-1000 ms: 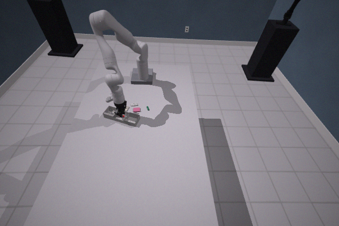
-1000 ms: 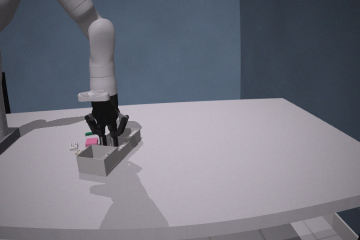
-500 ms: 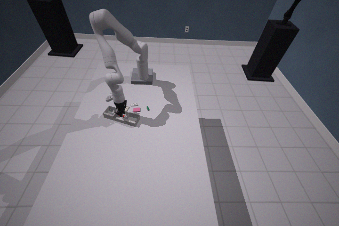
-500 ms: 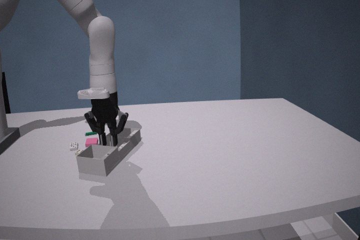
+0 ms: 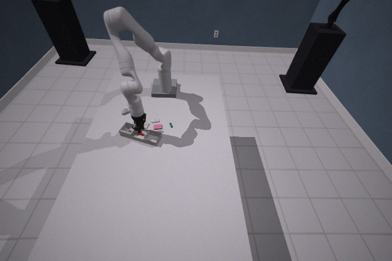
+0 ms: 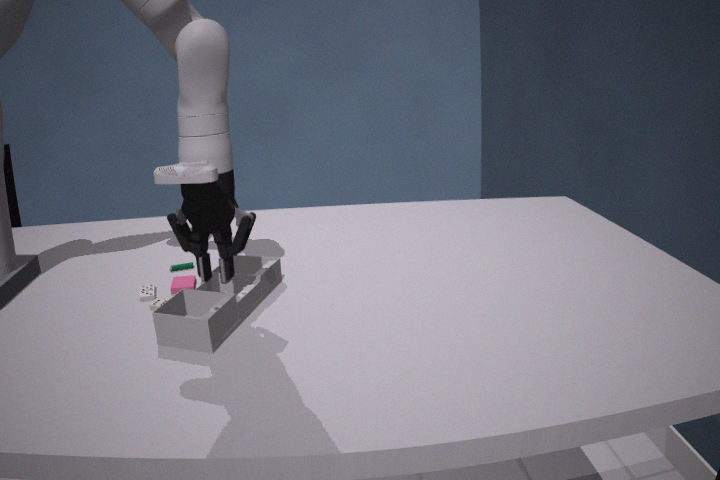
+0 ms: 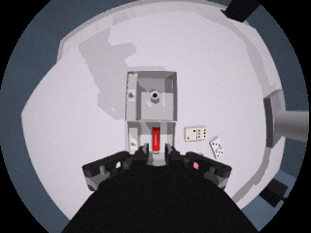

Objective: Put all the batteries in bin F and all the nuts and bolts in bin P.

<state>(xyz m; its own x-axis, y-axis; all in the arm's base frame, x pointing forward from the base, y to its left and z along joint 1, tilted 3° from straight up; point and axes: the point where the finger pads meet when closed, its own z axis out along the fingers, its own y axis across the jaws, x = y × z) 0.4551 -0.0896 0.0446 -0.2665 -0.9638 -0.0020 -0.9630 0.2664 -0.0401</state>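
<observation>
Right now my hand is 40 mm above the grey three-part bin and 10 mm short of it. From my hand the other things lie so: grey nut: 90 mm to the right, 50 mm below, 20 mm behind; red battery: 50 mm below, 10 mm to the right; cream domino-like tile: 80 mm behind, 60 mm below, 10 mm to the left.
</observation>
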